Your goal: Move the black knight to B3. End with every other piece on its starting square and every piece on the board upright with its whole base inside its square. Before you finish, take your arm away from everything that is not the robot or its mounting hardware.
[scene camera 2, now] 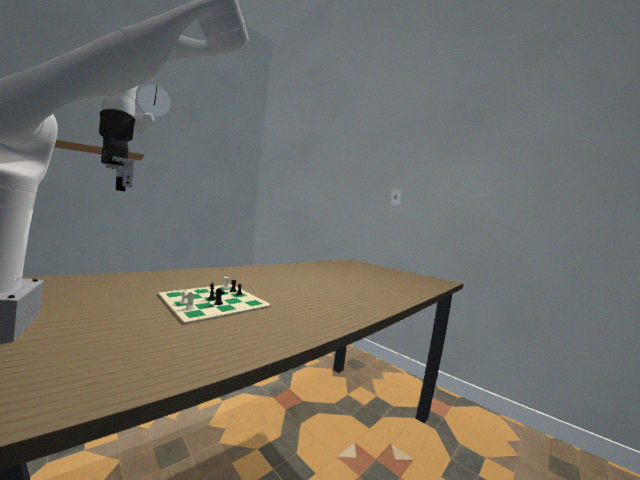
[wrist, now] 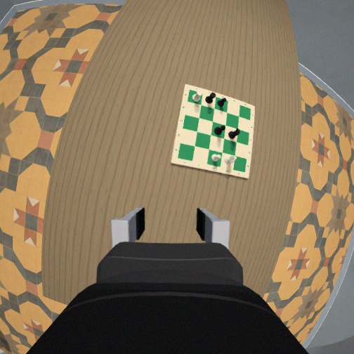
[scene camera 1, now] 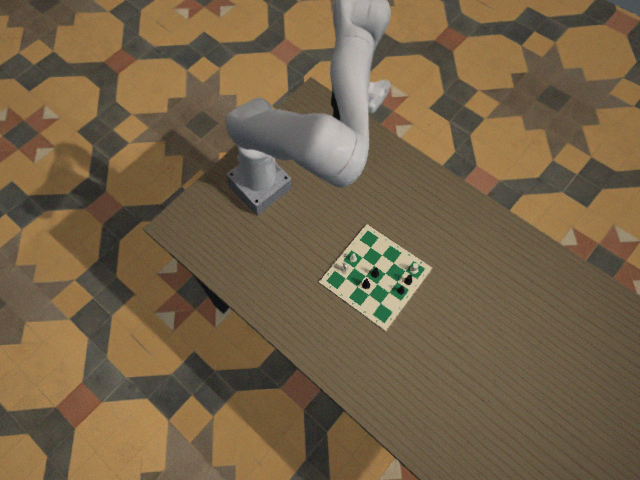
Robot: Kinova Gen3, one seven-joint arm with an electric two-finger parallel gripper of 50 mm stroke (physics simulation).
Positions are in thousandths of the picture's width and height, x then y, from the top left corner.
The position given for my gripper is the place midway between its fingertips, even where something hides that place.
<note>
In view: my gripper (scene camera 2: 193, 393) and a chessboard (scene camera 1: 596, 632).
The chessboard shows as well in scene camera 2 (scene camera 2: 365, 634) and in the wrist view (wrist: 552, 400). My gripper shows as well in the wrist view (wrist: 482, 620).
</note>
